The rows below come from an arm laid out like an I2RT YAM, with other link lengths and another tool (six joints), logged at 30 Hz.
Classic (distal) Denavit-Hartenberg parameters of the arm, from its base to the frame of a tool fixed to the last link. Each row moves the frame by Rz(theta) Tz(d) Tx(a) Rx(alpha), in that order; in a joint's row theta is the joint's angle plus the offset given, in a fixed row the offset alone. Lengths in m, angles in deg.
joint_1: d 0.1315, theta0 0, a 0.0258, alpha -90
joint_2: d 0, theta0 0, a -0.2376, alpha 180
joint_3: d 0, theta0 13.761, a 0.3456, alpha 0
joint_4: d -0.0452, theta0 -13.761, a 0.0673, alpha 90
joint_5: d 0.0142, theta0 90, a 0, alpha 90
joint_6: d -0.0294, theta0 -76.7, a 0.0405, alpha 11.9
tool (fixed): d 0.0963, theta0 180, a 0, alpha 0
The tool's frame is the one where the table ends.
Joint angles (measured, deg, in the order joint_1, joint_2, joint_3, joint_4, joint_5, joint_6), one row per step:
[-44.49 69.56 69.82 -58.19 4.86 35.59]
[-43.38 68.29 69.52 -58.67 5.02 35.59]
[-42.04 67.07 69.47 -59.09 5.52 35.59]
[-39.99 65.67 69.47 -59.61 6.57 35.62]
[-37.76 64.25 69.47 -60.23 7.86 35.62]
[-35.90 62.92 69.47 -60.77 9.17 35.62]
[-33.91 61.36 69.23 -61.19 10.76 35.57]
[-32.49 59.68 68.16 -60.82 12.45 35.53]
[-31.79 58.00 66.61 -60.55 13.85 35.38]
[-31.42 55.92 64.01 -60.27 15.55 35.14]
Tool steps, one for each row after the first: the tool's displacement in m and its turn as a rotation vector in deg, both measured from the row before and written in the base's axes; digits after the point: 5 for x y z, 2 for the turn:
[0.00048 0.00919 0.00462 -0.44 -0.26 1.02]
[0.00099 0.00986 0.00628 -0.82 -0.27 1.07]
[0.00205 0.01356 0.00758 -1.23 -0.10 1.44]
[0.00155 0.01442 0.00745 -1.33 0.04 1.50]
[-0.00007 0.01218 0.00694 -1.33 0.01 1.10]
[-0.00103 0.01290 0.00659 -1.59 0.02 1.09]
[-0.00226 0.00912 0.00238 -1.68 -0.06 0.43]
[-0.00393 0.00553 -0.00157 -1.21 0.33 -0.04]
[-0.00571 0.00407 -0.00724 -1.11 1.03 -0.49]

